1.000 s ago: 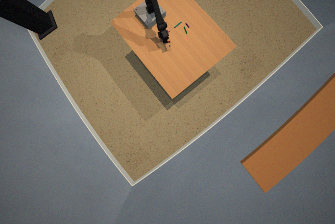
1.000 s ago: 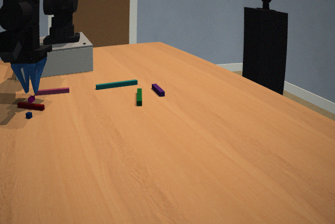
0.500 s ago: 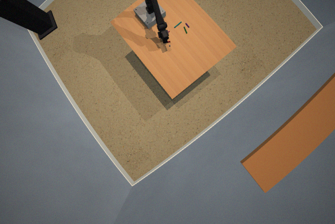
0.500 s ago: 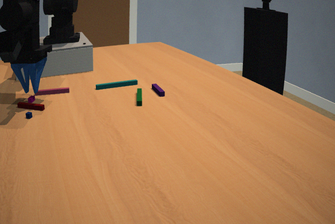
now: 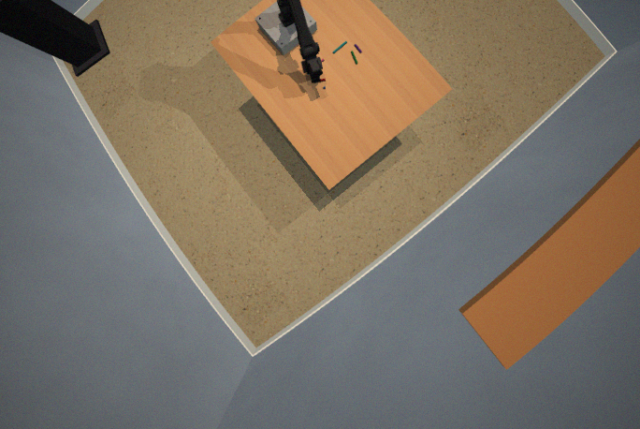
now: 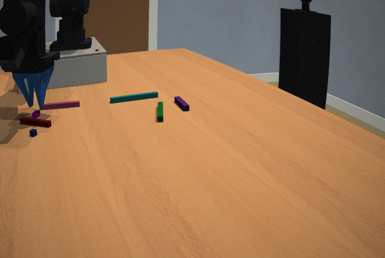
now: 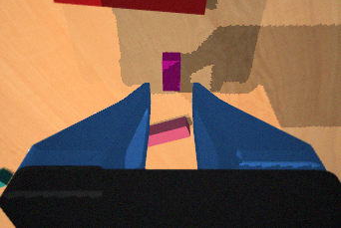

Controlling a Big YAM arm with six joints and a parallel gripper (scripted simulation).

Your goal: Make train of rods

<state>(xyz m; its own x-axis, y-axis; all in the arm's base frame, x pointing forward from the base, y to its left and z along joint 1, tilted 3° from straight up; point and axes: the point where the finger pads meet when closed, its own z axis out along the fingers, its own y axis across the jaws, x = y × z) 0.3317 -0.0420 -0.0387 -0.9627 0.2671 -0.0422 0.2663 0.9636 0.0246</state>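
My gripper is now 2 cm above the magenta rod. From my hand the other things lie so: pink rod (4 cm to the left, 4 cm behind, 2 cm below); blue rod (10 cm ahead, 2 cm below, 1 cm to the left); red rod (5 cm ahead, 2 cm below, 1 cm to the left).
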